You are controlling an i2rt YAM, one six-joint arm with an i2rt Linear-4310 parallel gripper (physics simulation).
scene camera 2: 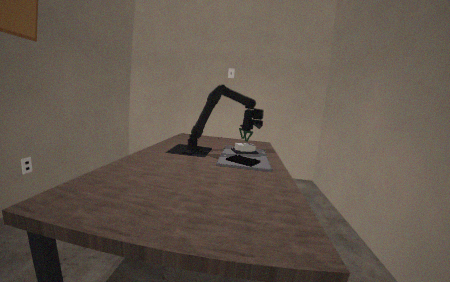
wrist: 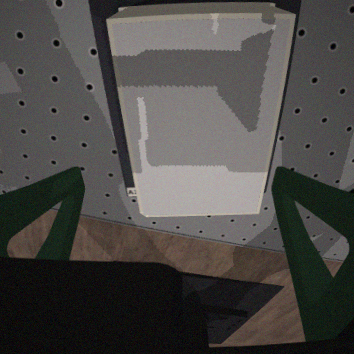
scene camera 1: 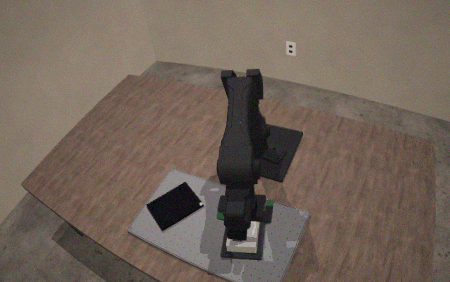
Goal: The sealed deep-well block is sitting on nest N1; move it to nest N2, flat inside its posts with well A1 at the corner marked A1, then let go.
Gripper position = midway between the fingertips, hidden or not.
My gripper (wrist: 177,176) is open, holding nothing. Also in view: a deep-well block (wrist: 200,95). Further things: a grey perforated plate (wrist: 62,120).
